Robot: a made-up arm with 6 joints. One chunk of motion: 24 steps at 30 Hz.
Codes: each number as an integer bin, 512 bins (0 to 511) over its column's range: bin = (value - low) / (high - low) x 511, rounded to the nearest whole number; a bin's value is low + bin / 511 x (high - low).
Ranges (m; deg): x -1.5..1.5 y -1.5..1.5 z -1.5..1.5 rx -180..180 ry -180..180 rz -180..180
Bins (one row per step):
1: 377 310 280 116 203 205
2: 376 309 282 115 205 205
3: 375 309 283 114 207 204
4: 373 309 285 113 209 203
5: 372 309 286 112 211 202
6: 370 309 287 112 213 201
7: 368 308 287 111 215 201
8: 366 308 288 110 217 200
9: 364 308 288 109 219 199
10: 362 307 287 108 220 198
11: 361 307 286 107 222 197
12: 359 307 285 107 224 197
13: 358 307 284 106 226 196
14: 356 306 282 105 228 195
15: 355 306 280 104 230 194
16: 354 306 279 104 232 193
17: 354 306 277 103 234 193
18: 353 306 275 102 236 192
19: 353 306 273 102 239 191
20: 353 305 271 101 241 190
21: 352 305 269 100 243 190
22: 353 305 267 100 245 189
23: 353 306 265 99 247 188
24: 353 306 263 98 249 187
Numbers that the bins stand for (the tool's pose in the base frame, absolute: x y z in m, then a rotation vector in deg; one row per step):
1: 0.7133 0.3200 0.1438 -98.28 -36.99 -35.58
2: 0.7074 0.3141 0.1556 -98.98 -35.58 -35.58
3: 0.7016 0.3141 0.1614 -99.69 -34.17 -36.28
4: 0.6898 0.3141 0.1732 -100.39 -32.76 -36.99
5: 0.6840 0.3141 0.1791 -101.10 -31.35 -37.69
6: 0.6722 0.3141 0.1849 -101.10 -29.94 -38.40
7: 0.6605 0.3082 0.1849 -101.80 -28.53 -38.40
8: 0.6487 0.3082 0.1908 -102.50 -27.12 -39.10
9: 0.6370 0.3082 0.1908 -103.21 -25.71 -39.80
10: 0.6252 0.3023 0.1849 -103.91 -25.01 -40.51
11: 0.6194 0.3023 0.1791 -104.62 -23.60 -41.21
12: 0.6076 0.3023 0.1732 -104.62 -22.19 -41.21
13: 0.6018 0.3023 0.1673 -105.32 -20.78 -41.92
14: 0.5900 0.2965 0.1556 -106.03 -19.37 -42.62
15: 0.5841 0.2965 0.1438 -106.73 -17.96 -43.33
16: 0.5783 0.2965 0.1380 -106.73 -16.56 -44.03
17: 0.5783 0.2965 0.1262 -107.44 -15.15 -44.03
18: 0.5724 0.2965 0.1145 -108.14 -13.74 -44.74
19: 0.5724 0.2965 0.1027 -108.14 -11.62 -45.44
20: 0.5724 0.2906 0.0910 -108.85 -10.22 -46.14
21: 0.5665 0.2906 0.0793 -109.55 -8.81 -46.14
22: 0.5724 0.2906 0.0675 -109.55 -7.40 -46.85
23: 0.5724 0.2965 0.0558 -110.25 -5.99 -47.55
24: 0.5724 0.2965 0.0440 -110.96 -4.58 -48.26

